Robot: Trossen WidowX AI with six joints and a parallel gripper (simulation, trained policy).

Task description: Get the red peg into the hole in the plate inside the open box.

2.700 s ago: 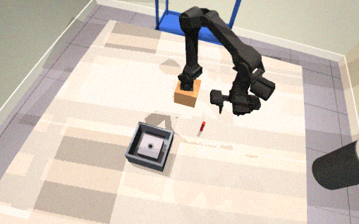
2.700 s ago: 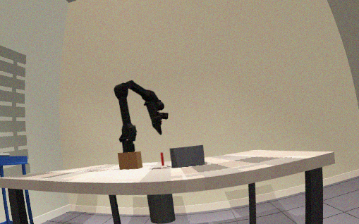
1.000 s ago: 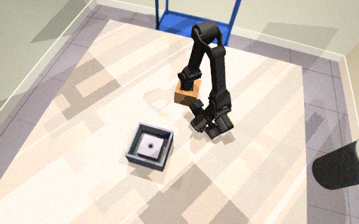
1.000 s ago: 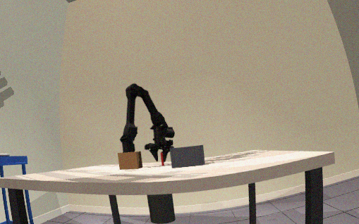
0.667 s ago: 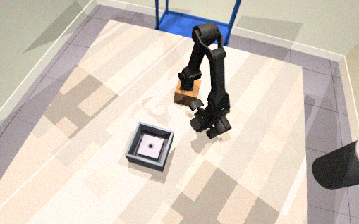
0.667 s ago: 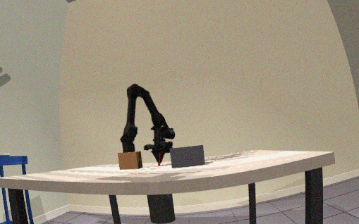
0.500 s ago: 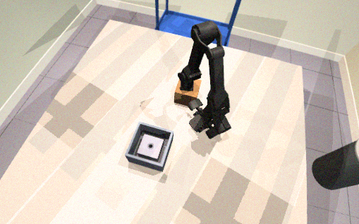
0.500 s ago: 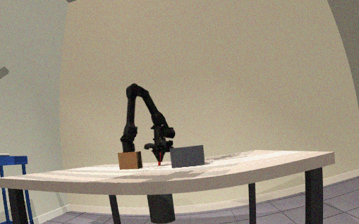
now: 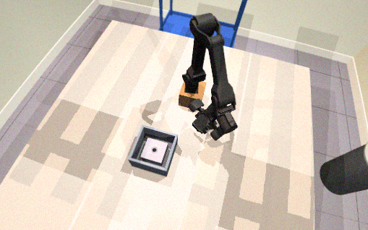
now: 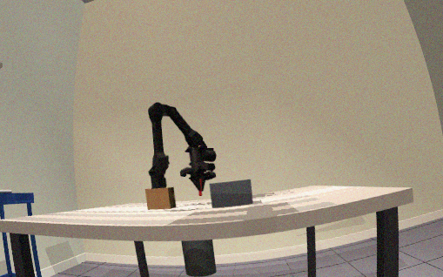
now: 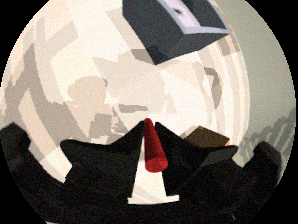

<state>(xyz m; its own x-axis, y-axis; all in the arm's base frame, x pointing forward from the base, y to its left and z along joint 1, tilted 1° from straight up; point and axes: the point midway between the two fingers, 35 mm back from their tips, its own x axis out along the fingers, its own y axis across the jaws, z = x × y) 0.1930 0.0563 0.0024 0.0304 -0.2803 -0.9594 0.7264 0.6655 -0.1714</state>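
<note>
Now: gripper tip 120 mm short of the plate, 180 mm to the left of it and 20 mm above it. From my gripper tip the other things lie so: grey box 120 mm ahead, 180 mm to the right, 40 mm below; red peg 10 mm to the left, 20 mm above.
</note>
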